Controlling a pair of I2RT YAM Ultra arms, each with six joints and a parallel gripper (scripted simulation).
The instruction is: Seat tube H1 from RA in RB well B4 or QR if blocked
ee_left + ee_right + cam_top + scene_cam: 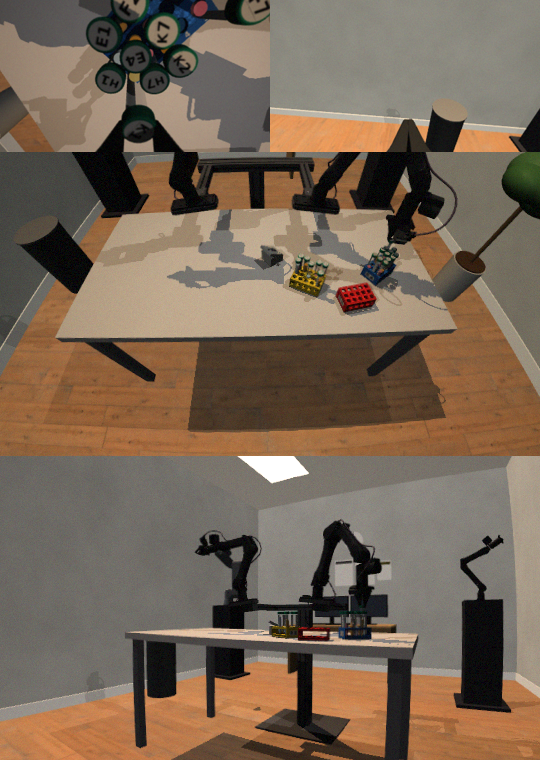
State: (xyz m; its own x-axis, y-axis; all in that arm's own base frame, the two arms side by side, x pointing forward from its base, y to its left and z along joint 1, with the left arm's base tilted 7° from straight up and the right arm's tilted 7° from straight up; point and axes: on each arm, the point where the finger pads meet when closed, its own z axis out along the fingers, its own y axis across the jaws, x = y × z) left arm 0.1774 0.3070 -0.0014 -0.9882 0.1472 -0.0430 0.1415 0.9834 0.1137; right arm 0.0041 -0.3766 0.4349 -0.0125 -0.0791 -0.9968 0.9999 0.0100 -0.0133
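Now: left hand 30 mm short of the tube, 20 mm to the right of it and 80 mm above it. Round my left hand: blue rack RA: 60 mm ahead, 20 mm to the right, 130 mm below; red rack QR: 210 mm ahead, 160 mm to the right, 130 mm below; yellow rack RB: 120 mm ahead, 350 mm to the right, 130 mm below.
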